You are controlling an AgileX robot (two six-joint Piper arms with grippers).
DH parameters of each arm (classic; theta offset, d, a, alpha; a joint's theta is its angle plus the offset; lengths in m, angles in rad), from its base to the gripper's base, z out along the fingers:
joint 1: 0 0.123 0 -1.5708
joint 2: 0.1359 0 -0.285 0
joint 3: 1.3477 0 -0.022 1.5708
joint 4: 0 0.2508 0 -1.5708
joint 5: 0 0 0.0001 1.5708
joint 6: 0 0.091 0 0
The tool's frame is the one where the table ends.
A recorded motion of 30 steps. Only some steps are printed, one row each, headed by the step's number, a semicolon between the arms.
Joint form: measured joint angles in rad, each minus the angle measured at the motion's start. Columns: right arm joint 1, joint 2, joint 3, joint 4, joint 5, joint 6; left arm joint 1, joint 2, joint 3, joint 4, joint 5, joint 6.
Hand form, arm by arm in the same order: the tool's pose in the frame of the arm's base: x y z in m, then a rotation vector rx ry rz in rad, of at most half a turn. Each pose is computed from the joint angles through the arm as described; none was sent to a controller.
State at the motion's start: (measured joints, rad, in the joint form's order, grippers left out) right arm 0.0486 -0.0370 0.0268 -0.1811 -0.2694 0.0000; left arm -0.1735 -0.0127 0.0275 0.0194 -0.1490 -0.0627
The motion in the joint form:
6: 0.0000 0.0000 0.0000 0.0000 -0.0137 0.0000; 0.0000 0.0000 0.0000 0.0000 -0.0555 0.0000
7: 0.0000 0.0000 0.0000 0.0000 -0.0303 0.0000; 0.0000 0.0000 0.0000 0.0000 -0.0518 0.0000
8: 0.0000 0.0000 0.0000 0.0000 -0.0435 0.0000; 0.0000 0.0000 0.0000 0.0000 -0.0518 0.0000
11: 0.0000 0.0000 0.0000 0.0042 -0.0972 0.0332; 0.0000 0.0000 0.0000 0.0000 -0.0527 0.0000
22: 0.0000 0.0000 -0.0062 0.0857 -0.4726 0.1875; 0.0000 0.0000 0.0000 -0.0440 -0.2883 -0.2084
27: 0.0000 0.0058 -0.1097 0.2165 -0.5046 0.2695; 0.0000 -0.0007 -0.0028 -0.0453 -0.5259 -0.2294
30: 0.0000 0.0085 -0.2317 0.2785 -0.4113 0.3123; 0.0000 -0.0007 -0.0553 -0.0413 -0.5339 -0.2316
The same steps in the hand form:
6: 0.0482 0.0069 0.2307 -0.1767 1.1824 -0.0801; 0.0524 -0.0095 0.2229 0.0874 1.2933 -0.1885
7: 0.0476 0.0071 0.2321 -0.1770 1.1659 -0.0785; 0.0525 -0.0096 0.2226 0.0876 1.2970 -0.1883
8: 0.0471 0.0073 0.2332 -0.1773 1.1527 -0.0772; 0.0525 -0.0096 0.2226 0.0876 1.2970 -0.1883
11: 0.0450 0.0079 0.2376 -0.1566 1.1020 -0.0397; 0.0525 -0.0096 0.2226 0.0876 1.2961 -0.1883
22: 0.0237 0.0070 0.2667 -0.0367 0.7299 0.1817; 0.0447 -0.0069 0.2424 -0.0736 1.0674 -0.4164
27: 0.0091 -0.0018 0.2997 0.0974 0.5910 0.3258; 0.0319 -0.0041 0.2608 -0.0728 0.8246 -0.4514
30: -0.0028 -0.0057 0.3298 0.1564 0.5573 0.4070; 0.0256 -0.0032 0.2777 -0.0660 0.7639 -0.4558

